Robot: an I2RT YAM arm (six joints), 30 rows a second.
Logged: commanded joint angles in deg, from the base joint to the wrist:
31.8, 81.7, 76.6, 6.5, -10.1, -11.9
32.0, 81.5, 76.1, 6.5, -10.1, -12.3
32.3, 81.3, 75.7, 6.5, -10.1, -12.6
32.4, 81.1, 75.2, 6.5, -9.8, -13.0
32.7, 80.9, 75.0, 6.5, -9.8, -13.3
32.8, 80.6, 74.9, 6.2, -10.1, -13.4
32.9, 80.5, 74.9, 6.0, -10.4, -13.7
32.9, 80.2, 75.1, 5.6, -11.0, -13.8
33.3, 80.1, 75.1, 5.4, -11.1, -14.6
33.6, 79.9, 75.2, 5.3, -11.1, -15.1
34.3, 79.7, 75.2, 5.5, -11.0, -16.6
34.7, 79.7, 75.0, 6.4, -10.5, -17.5
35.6, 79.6, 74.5, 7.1, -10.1, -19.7
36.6, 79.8, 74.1, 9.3, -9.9, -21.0
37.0, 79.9, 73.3, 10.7, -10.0, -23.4
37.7, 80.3, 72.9, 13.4, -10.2, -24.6
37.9, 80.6, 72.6, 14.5, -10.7, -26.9
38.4, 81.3, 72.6, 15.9, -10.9, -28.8
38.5, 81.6, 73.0, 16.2, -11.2, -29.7
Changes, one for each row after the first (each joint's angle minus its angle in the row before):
0.2, -0.2, -0.5, 0.0, 0.0, -0.4
0.3, -0.2, -0.4, 0.0, 0.0, -0.3
0.1, -0.2, -0.5, 0.0, 0.3, -0.4
0.3, -0.2, -0.2, 0.0, 0.0, -0.3
0.1, -0.3, -0.1, -0.3, -0.3, -0.1
0.1, -0.1, 0.0, -0.2, -0.3, -0.3
0.0, -0.3, 0.2, -0.4, -0.6, -0.1
0.4, -0.1, 0.0, -0.2, -0.1, -0.8
0.3, -0.2, 0.1, -0.1, 0.0, -0.5
0.7, -0.2, 0.0, 0.2, 0.1, -1.5
0.4, 0.0, -0.2, 0.9, 0.5, -0.9
0.9, -0.1, -0.5, 0.7, 0.4, -2.2
1.0, 0.2, -0.4, 2.2, 0.2, -1.3
0.4, 0.1, -0.8, 1.4, -0.1, -2.4
0.7, 0.4, -0.4, 2.7, -0.2, -1.2
0.2, 0.3, -0.3, 1.1, -0.5, -2.3
0.5, 0.7, 0.0, 1.4, -0.2, -1.9
0.1, 0.3, 0.4, 0.3, -0.3, -0.9

